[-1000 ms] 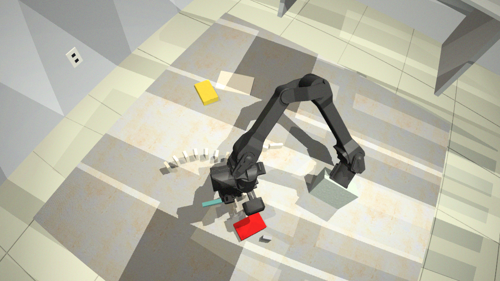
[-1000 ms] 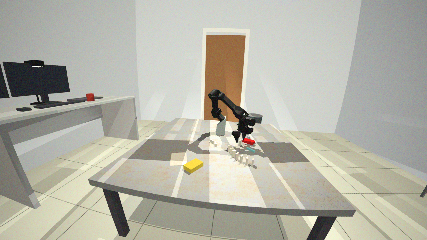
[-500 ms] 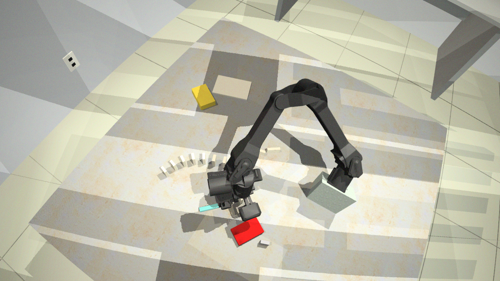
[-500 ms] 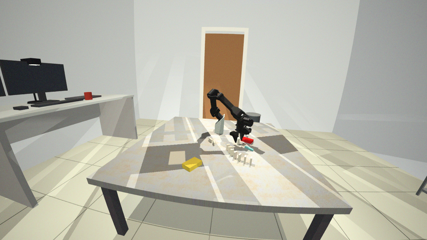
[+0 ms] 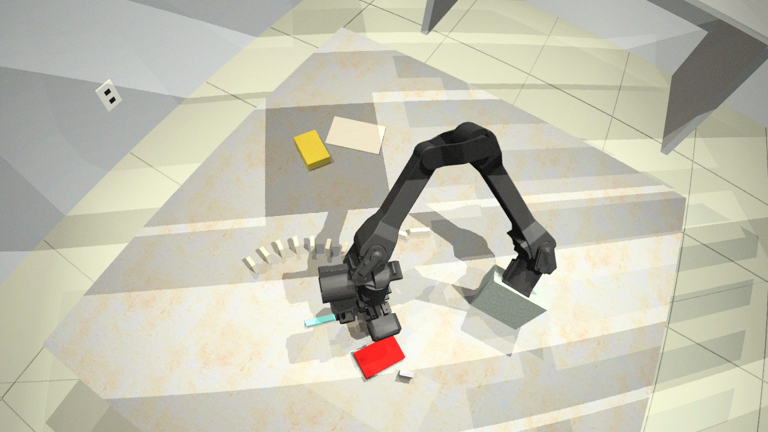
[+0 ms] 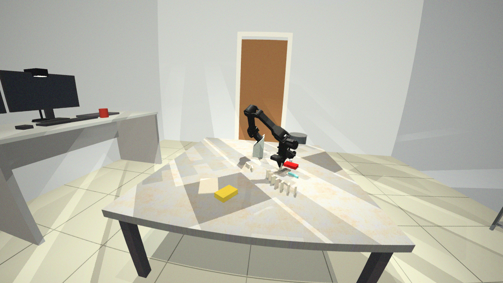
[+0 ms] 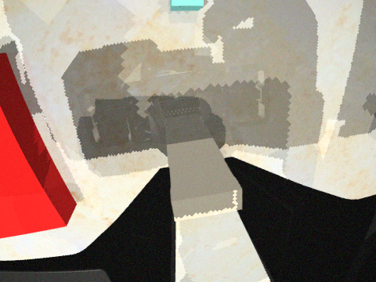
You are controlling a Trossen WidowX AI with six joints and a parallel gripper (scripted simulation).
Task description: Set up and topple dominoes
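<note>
The cyan bar lies 9 cm to the left of my gripper tip, 7 cm ahead of it and 2 cm below it. The rest, counted from my gripper tip: small grey block: 15 cm behind, 7 cm to the left, 1 cm below; then red block: 8 cm behind, 7 cm to the left, 1 cm below; then yellow block: 39 cm ahead, 25 cm to the right, 1 cm below.
</note>
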